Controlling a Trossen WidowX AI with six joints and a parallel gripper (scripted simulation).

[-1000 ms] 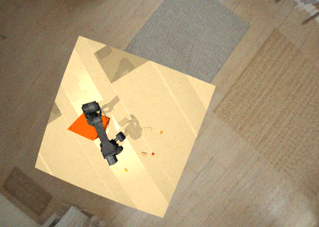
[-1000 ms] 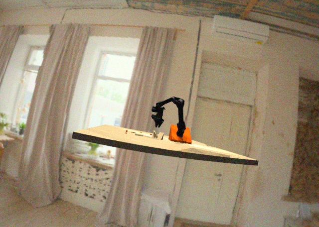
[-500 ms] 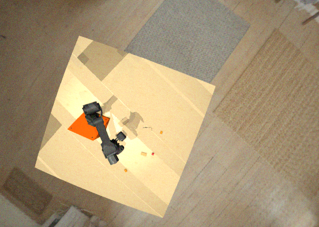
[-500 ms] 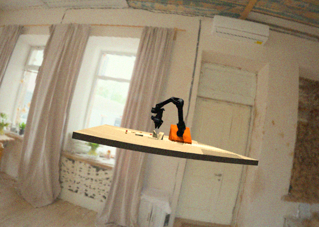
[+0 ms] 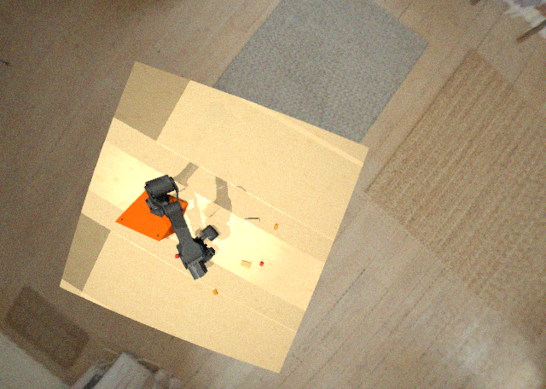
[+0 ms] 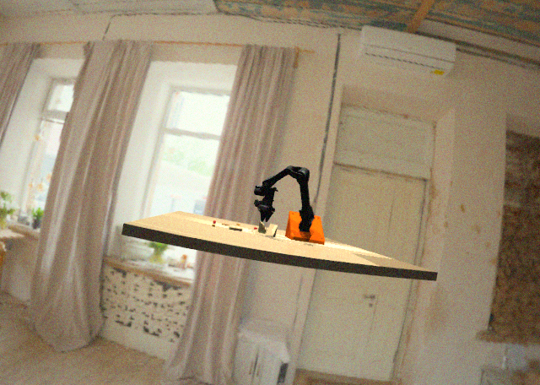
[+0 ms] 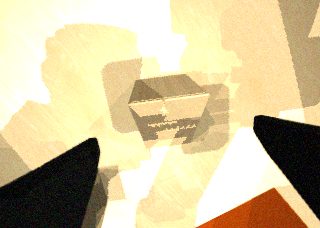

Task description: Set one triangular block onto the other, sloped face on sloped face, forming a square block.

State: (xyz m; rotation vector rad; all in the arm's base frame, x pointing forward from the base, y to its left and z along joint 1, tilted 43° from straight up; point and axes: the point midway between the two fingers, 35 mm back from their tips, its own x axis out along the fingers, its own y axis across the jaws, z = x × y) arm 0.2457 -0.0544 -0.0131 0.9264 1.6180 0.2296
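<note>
The triangular block lies 5 cm below my gripper tip. Also, from my gripper tip: pale elongated block: 17 cm ahead, 15 cm to the left, 6 cm below.
</note>
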